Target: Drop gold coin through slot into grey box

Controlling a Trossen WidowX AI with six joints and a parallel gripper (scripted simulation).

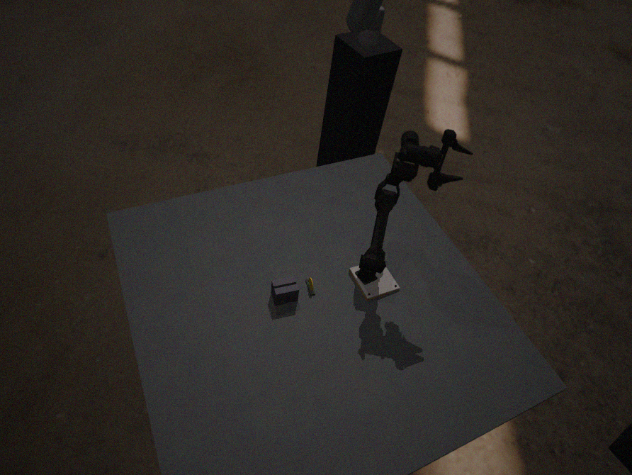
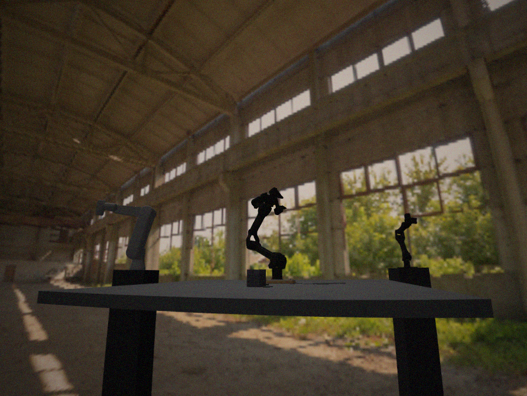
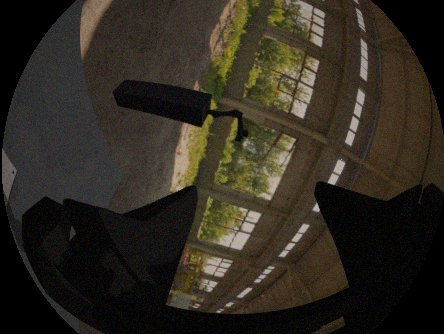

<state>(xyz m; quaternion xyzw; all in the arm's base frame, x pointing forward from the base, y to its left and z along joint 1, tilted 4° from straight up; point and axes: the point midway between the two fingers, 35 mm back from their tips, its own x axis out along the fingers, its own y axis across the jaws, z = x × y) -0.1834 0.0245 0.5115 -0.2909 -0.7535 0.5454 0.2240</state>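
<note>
Right now the gold coin is 49 cm below my gripper tip, 45 cm ahead of it and 12 cm to the right of it.
</note>
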